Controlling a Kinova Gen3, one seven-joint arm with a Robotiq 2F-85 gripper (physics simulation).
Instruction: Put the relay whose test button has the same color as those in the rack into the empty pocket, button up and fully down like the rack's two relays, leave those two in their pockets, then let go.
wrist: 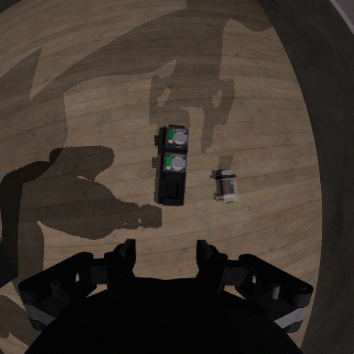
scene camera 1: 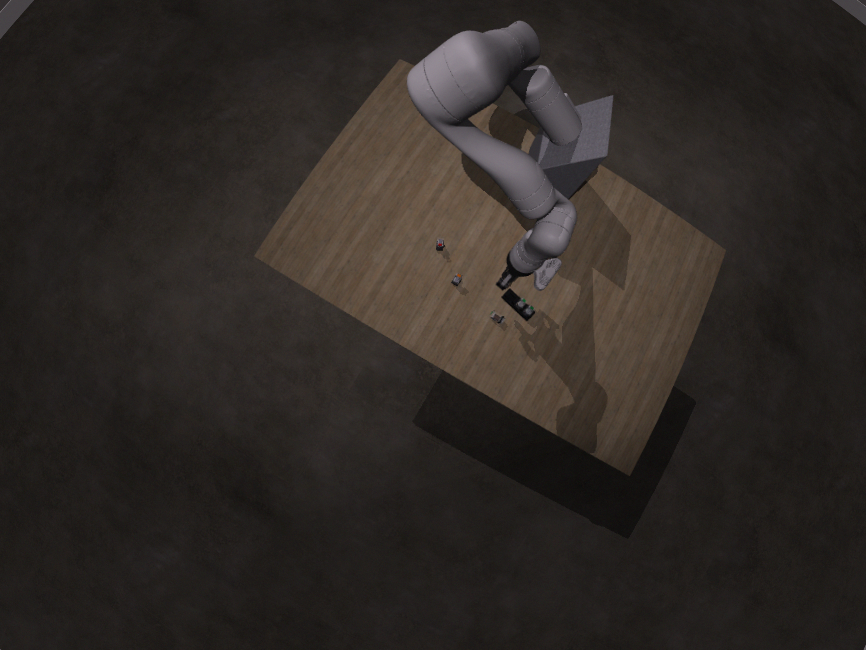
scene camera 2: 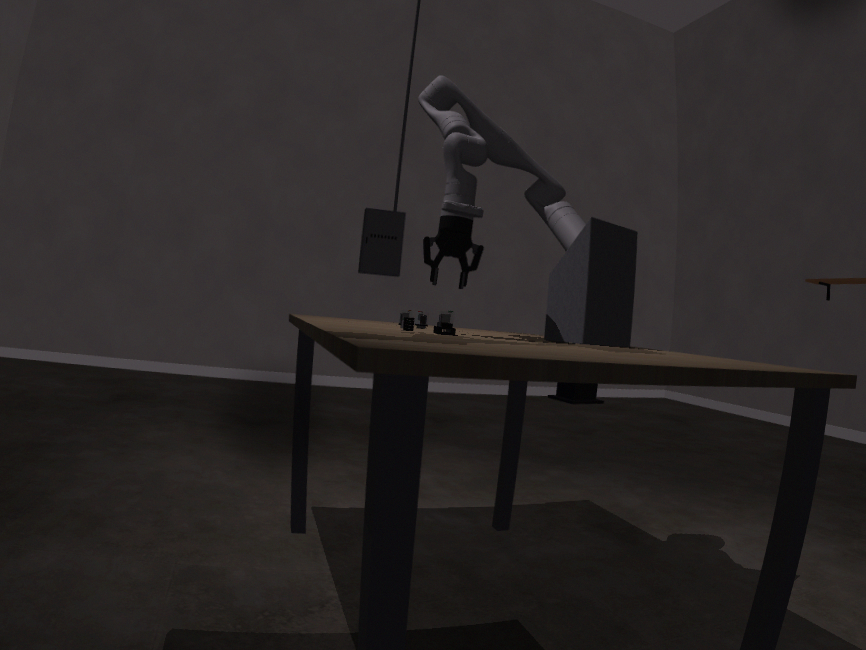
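Seen in the pictures: gripper, fingertip midpoint: (wrist: 165,249) (scene camera 1: 507,276) (scene camera 2: 447,286); arm's base at its link origin: (scene camera 1: 566,131) (scene camera 2: 592,259).
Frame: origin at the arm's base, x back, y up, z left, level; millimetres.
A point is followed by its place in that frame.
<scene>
The black rack (scene camera 1: 509,297) @(x -445, y -218, z 52 mm) (wrist: 171,192) @(x -444, y -218, z 48 mm) (scene camera 2: 444,330) holds two relays with green buttons, in the wrist view the upper relay (wrist: 177,137) @(x -466, y -174, z 111 mm) and the middle relay (wrist: 175,162) @(x -455, y -174, z 83 mm). The pocket nearest my gripper in that view is empty. A loose relay (wrist: 227,187) @(x -516, y -193, z 36 mm) (scene camera 1: 497,317) @(x -521, y -193, z 36 mm) (scene camera 2: 408,323) @(x -523, y -206, z 51 mm) with a green button lies on its side on the table, apart from the rack, right of the empty pocket in the wrist view. My gripper (wrist: 165,249) @(x -420, y -119, z 8 mm) (scene camera 2: 448,285) @(x -420, y -119, z 8 mm) is open and empty, well above the table; in the wrist view its fingertips are below the rack's empty end.
A relay with a red button (scene camera 1: 439,244) @(x -392, y -177, z -204 mm) and a relay with an orange button (scene camera 1: 456,279) @(x -469, y -178, z -118 mm) stand on the wooden table (scene camera 1: 363,209) @(x -364, y -221, z -474 mm), left of the rack in the first scene view. The grey robot base block (scene camera 1: 587,132) @(x -15, y 46, z 47 mm) (scene camera 2: 612,279) @(x 0, y -54, z 87 mm) is at the table's far side.
</scene>
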